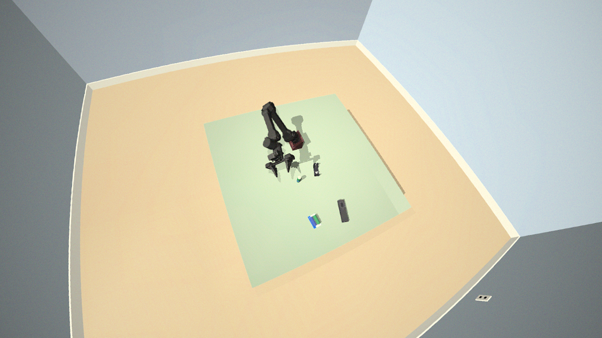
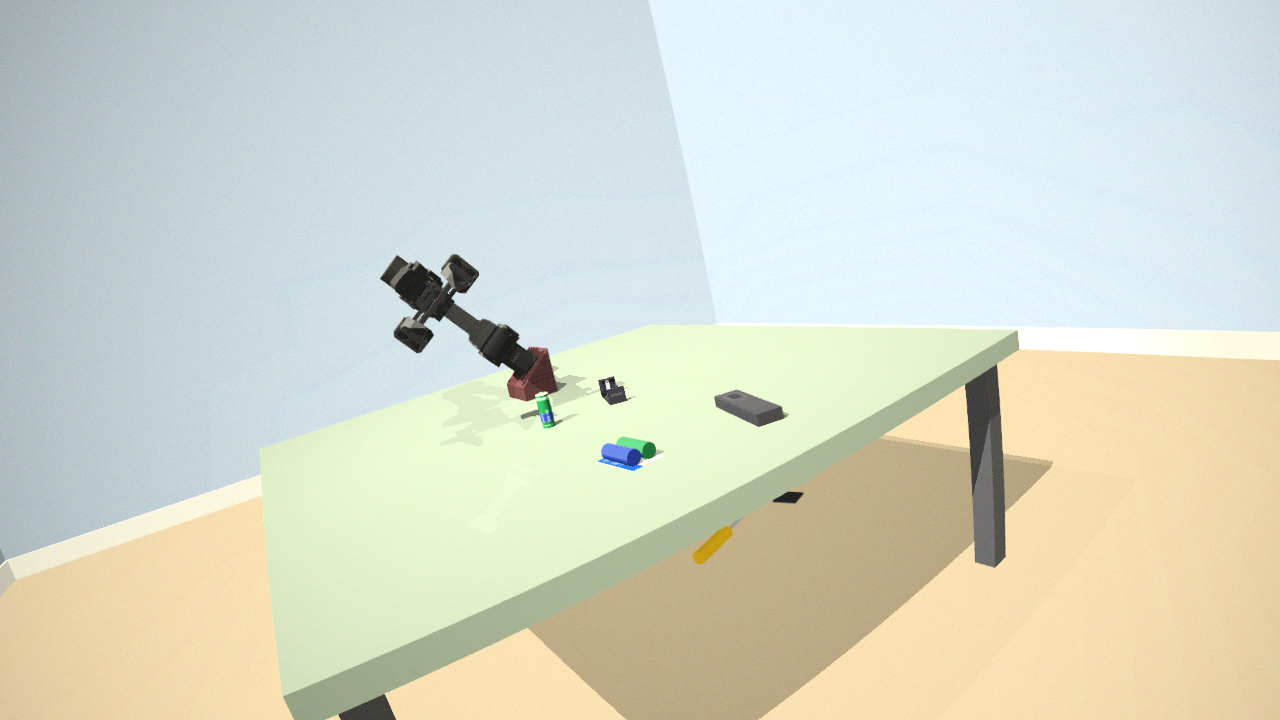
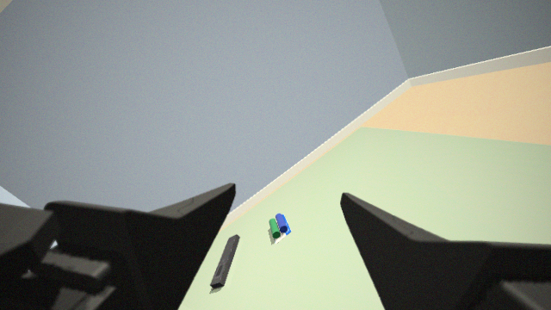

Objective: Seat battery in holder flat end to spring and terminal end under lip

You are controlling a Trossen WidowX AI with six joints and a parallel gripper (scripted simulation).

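My gripper tip is now 23 cm above the battery, 15 cm to the right of it and 5 cm past it. From my gripper tip the other things lie so: yellow screwdriver 45 cm below, 31 cm to the left, 25 cm ahead; dark flat box 40 cm to the left, 25 cm below, 25 cm ahead.
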